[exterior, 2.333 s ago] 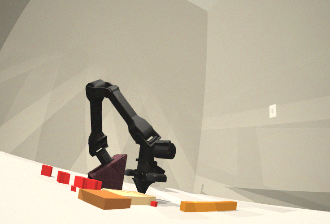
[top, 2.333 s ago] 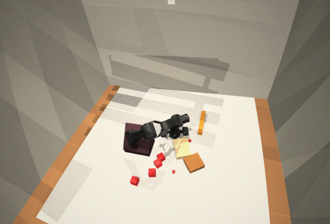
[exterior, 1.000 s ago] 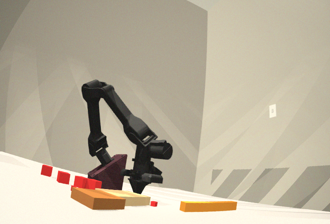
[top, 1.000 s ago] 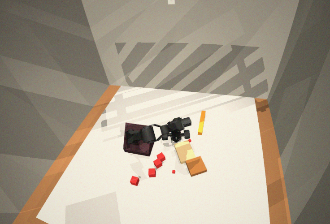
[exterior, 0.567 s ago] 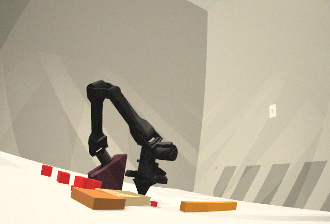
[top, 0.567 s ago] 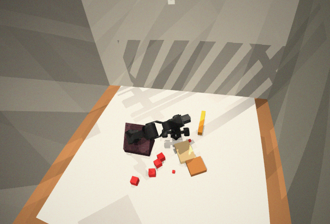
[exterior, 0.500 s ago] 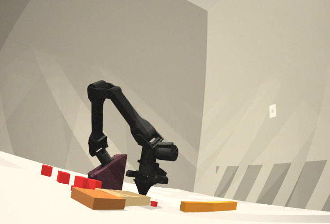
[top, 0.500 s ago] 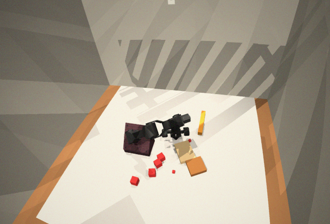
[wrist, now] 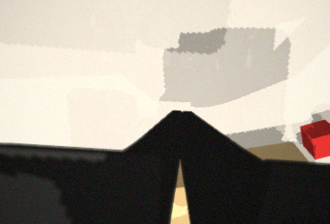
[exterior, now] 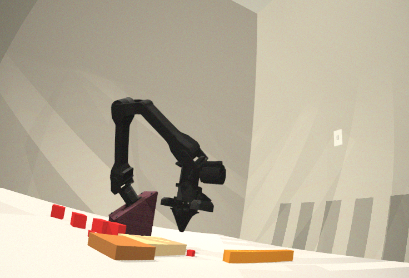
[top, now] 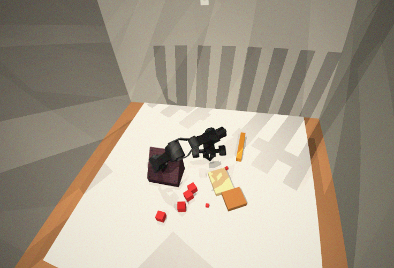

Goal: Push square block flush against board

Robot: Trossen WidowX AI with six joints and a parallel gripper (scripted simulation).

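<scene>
My gripper tip is 7 cm short of the pale yellow slab, 11 cm to the left of it and 4 cm above it. Round my gripper tip: orange square block: 15 cm ahead, 21 cm to the right, 4 cm below; then board: 18 cm ahead, 16 cm to the left, 4 cm below.
</scene>
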